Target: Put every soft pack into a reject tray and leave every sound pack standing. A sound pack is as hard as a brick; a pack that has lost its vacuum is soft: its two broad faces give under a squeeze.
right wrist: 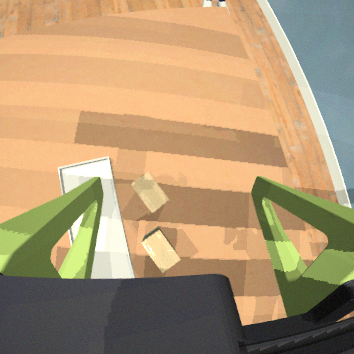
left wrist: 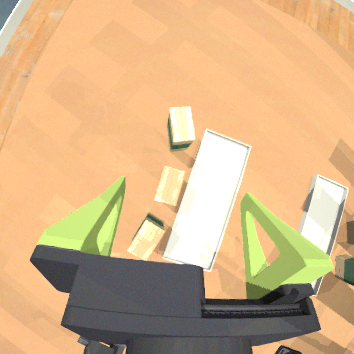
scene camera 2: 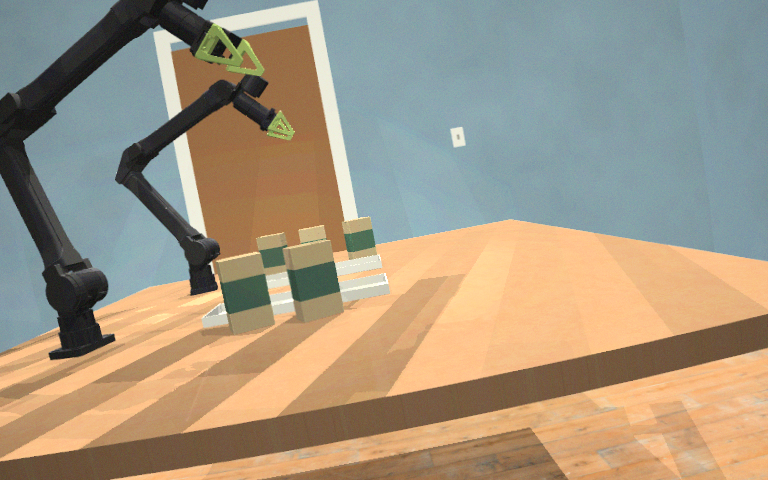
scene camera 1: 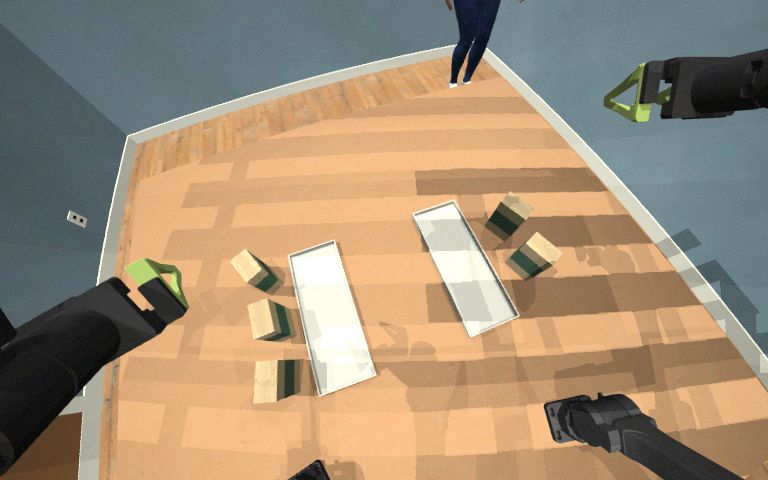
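Pixels of known places: left gripper, fingertip midpoint: [left wrist: 185, 189] [scene camera 2: 292, 136] [scene camera 1: 142, 289]; right gripper, fingertip midpoint: [right wrist: 180, 184] [scene camera 2: 252, 68] [scene camera 1: 631, 99]; left arm's base at its link origin: [scene camera 2: 204, 290]; right arm's base at its link origin: [scene camera 2: 84, 349] [scene camera 1: 570, 417].
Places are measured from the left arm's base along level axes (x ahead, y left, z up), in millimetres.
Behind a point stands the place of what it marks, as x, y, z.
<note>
Three tan packs with green bands, upper [scene camera 1: 254, 271] {485, -158, 140} [scene camera 2: 359, 237] {509, -171, 82} [left wrist: 181, 125] {509, -144, 141}, middle [scene camera 1: 269, 319] {355, -145, 140} [scene camera 2: 312, 233] {366, -152, 123} [left wrist: 170, 186] {367, -130, 140} and lower [scene camera 1: 276, 380] {231, -105, 140} [scene camera 2: 271, 251] {233, -107, 90} [left wrist: 146, 240] {241, -86, 140}, stand left of a white tray [scene camera 1: 331, 316] {316, -252, 3} [left wrist: 210, 200] {334, -264, 3} in scene camera 1. Two more, upper [scene camera 1: 509, 216] {243, -806, 112} [scene camera 2: 313, 280] {246, -855, 73} [right wrist: 150, 192] {247, -831, 140} and lower [scene camera 1: 533, 255] {124, -765, 123} [scene camera 2: 246, 291] {123, -815, 75} [right wrist: 161, 250] {121, -793, 140}, stand right of a second tray [scene camera 1: 467, 271] {201, -649, 3} [right wrist: 111, 235] {200, -680, 3}. Both trays are empty. Softness does not show. My left gripper [scene camera 2: 281, 127] {366, -120, 436} [left wrist: 185, 189] {366, -120, 436} and right gripper [scene camera 2: 252, 69] {212, -839, 476} [right wrist: 179, 178] {212, -839, 476} are open, empty and high above the table.
The two trays lie apart on the wooden table [scene camera 1: 390, 413] {30, -255, 0} [scene camera 2: 566, 316] {523, -1227, 0}, between the two groups of packs. A person [scene camera 1: 474, 33] stands beyond the table's far edge in scene camera 1. The arm bases stand at its near side.
</note>
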